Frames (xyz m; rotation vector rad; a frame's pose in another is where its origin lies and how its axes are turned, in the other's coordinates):
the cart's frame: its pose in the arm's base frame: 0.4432 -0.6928 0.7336 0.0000 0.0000 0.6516
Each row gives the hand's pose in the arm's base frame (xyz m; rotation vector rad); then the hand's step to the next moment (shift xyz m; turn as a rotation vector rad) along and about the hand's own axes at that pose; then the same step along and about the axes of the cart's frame.
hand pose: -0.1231 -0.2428 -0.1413 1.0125 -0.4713 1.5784
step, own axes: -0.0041 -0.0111 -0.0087 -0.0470 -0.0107 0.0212
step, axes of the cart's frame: 0.0102 0.0013 -0.0105 -0.0115 -0.0426 -0.0287
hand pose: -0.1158 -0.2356 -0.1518 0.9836 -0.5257 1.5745
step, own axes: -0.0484 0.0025 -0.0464 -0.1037 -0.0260 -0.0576
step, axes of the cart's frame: -0.0086 0.0161 -0.0646 0.0005 -0.0110 -0.1209
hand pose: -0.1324 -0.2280 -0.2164 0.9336 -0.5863 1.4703
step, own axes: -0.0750 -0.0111 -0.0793 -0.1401 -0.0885 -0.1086
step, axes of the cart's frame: 0.0061 0.0248 -0.1067 0.0566 -0.0170 -0.1891
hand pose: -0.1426 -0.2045 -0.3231 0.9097 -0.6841 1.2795
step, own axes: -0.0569 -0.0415 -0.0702 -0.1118 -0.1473 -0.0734
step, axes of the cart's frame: 0.0397 0.0085 -0.0908 0.0968 -0.0713 -0.1585
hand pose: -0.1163 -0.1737 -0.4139 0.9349 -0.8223 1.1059
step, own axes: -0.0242 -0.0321 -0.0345 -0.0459 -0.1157 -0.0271
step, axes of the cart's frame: 0.0327 -0.0030 -0.0416 0.0744 -0.0712 -0.0750
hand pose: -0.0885 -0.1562 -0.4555 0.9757 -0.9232 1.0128
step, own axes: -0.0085 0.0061 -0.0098 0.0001 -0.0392 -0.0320
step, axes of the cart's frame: 0.0000 0.0107 -0.0095 0.0467 -0.0086 -0.0174
